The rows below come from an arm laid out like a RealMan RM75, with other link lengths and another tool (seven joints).
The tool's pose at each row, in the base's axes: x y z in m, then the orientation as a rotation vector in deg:
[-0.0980, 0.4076, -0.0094, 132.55, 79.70, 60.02]
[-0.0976, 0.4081, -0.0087, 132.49, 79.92, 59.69]
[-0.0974, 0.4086, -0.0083, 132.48, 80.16, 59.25]
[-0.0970, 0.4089, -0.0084, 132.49, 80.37, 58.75]
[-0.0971, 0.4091, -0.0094, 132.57, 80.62, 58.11]
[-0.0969, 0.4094, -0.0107, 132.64, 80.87, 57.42]
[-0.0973, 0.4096, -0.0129, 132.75, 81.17, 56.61]
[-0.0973, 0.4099, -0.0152, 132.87, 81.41, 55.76]
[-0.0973, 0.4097, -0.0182, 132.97, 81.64, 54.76]
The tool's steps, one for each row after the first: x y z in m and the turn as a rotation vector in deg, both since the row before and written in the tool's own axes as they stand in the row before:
[0.0009, 0.0004, -0.0002, 0.11, -0.17, -0.19]
[0.0007, 0.0001, -0.0001, 0.17, -0.24, -0.19]
[0.0003, 0.0001, 0.0004, 0.17, -0.29, -0.18]
[-0.0003, -0.0007, 0.0007, 0.25, -0.36, -0.18]
[-0.0002, -0.0007, 0.0011, 0.25, -0.40, -0.19]
[-0.0009, -0.0015, 0.0014, 0.32, -0.46, -0.21]
[-0.0007, -0.0014, 0.0017, 0.30, -0.50, -0.19]
[-0.0014, -0.0015, 0.0022, 0.29, -0.61, -0.22]

